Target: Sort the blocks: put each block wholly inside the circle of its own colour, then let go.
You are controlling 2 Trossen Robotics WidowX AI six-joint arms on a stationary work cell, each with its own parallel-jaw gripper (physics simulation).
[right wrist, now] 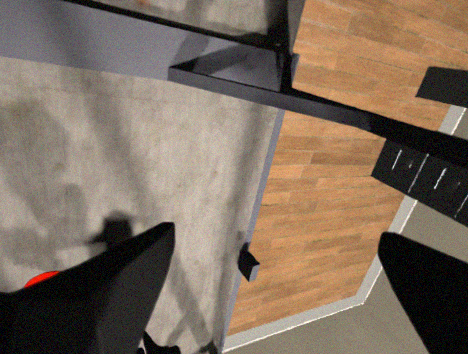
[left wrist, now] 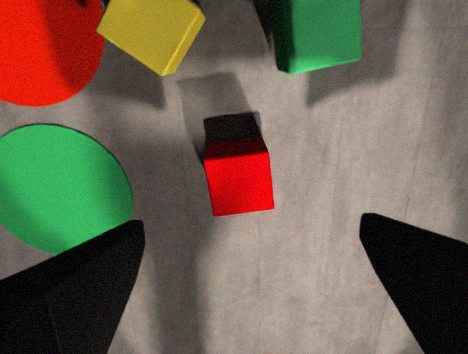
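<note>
A red block lies on the table in the middle of the left wrist view, outside any circle. A yellow block lies at the top, close to the right edge of the red circle. A green block lies at the top right. The green circle is at the left and bears no block in the part that shows. My left gripper is open, above the table, with the red block ahead of and between its spread fingertips. My right gripper is open and empty. The yellow circle does not show.
In the right wrist view, a sliver of the red circle shows behind the left finger. The table's edge runs beside the wooden floor. A dark frame bar crosses the upper part, and a small black block-like fitting sits at the edge.
</note>
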